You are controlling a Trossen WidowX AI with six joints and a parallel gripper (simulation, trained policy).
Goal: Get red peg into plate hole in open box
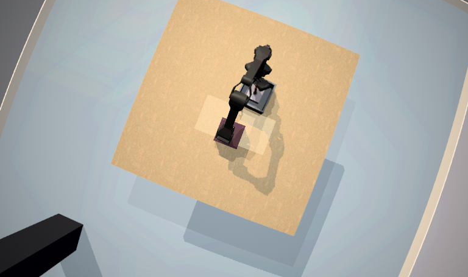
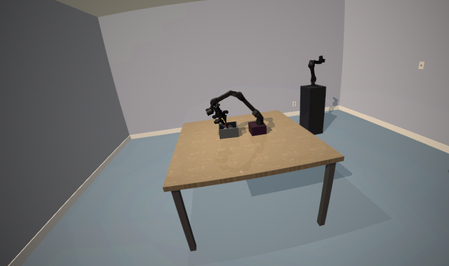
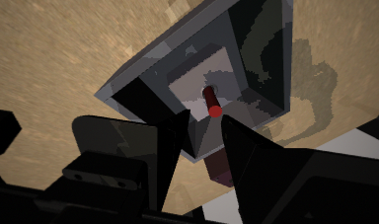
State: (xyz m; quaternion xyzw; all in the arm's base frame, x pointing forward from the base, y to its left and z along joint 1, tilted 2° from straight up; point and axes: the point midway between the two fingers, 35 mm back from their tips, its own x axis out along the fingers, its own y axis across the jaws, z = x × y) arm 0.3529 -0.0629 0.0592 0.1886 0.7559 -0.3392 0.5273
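The red peg is 2 cm behind my gripper tip, 1 cm to the right of it and 4 cm below it. Round my gripper tip: plate 3 cm behind, 2 cm to the right, 8 cm below; then grey box 3 cm behind, 2 cm to the right, 10 cm below.
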